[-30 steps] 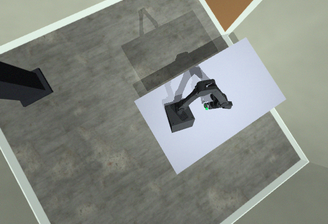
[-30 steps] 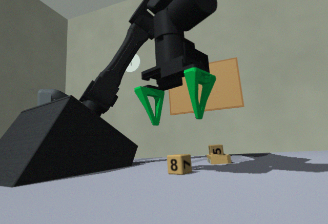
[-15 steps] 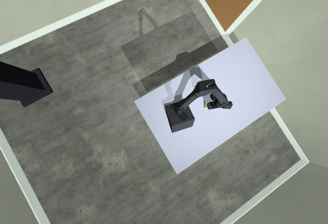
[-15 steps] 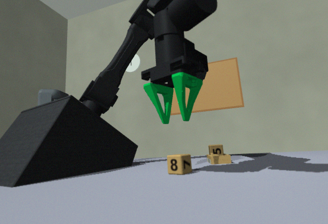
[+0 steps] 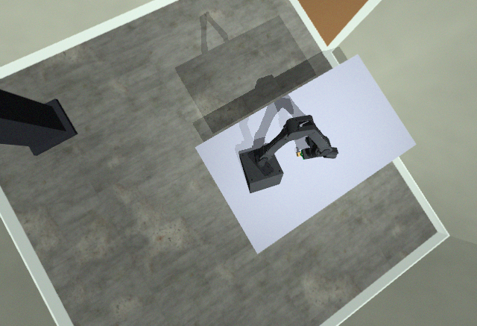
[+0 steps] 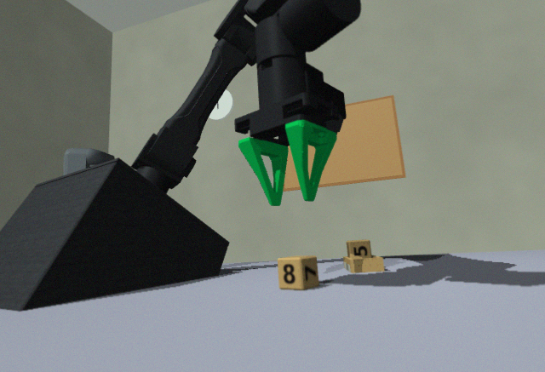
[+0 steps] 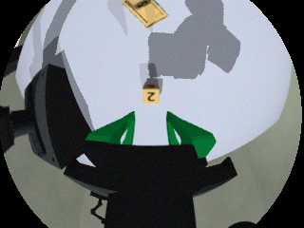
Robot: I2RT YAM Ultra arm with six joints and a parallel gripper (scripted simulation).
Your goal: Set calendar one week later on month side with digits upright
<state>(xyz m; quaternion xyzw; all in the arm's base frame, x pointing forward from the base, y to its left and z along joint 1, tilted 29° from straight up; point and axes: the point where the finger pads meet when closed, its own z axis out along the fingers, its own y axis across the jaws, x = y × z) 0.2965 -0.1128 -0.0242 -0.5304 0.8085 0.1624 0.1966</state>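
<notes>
The wooden cube lies 80 mm below my hand. From my hand the other things lie so: wooden tray: 160 mm to the left, 80 mm below, 50 mm ahead.
</notes>
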